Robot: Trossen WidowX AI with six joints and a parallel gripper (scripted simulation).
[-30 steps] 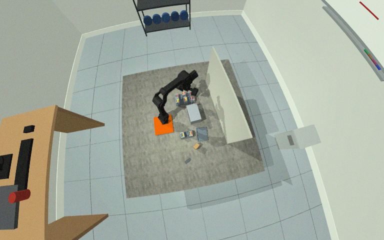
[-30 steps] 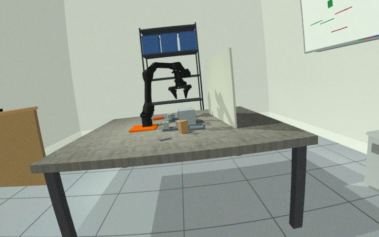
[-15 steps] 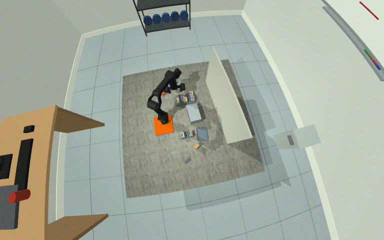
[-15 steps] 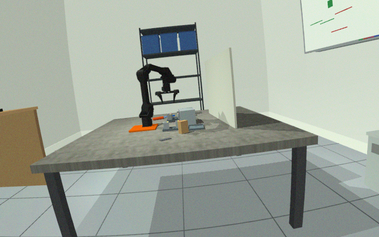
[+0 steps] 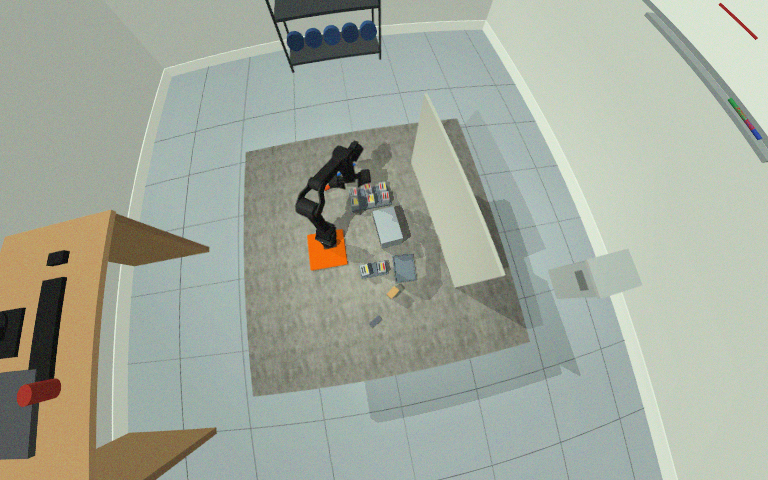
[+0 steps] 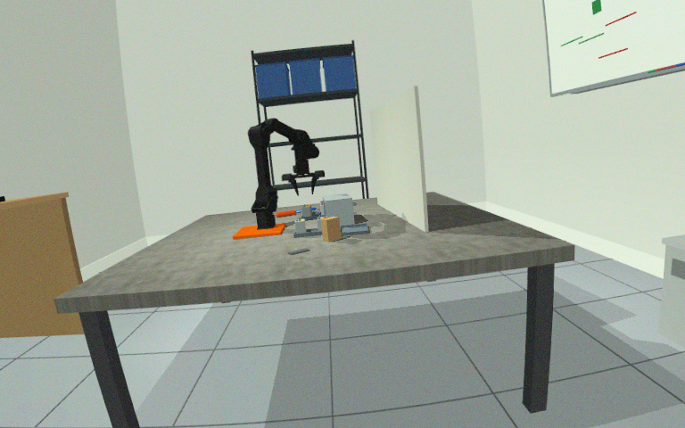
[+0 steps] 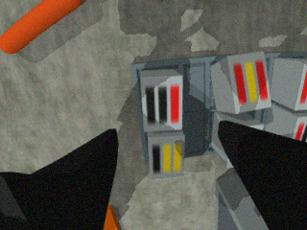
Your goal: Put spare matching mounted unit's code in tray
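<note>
Right now my gripper tip is 60 mm above the grey spare. From my gripper tip the other things lie so: mounted unit 120 mm ahead, 210 mm to the right, 50 mm below; then blue pen 20 mm behind, 170 mm to the left, 90 mm below; then tall white panel 360 mm ahead, 210 mm to the right, 130 mm above.
</note>
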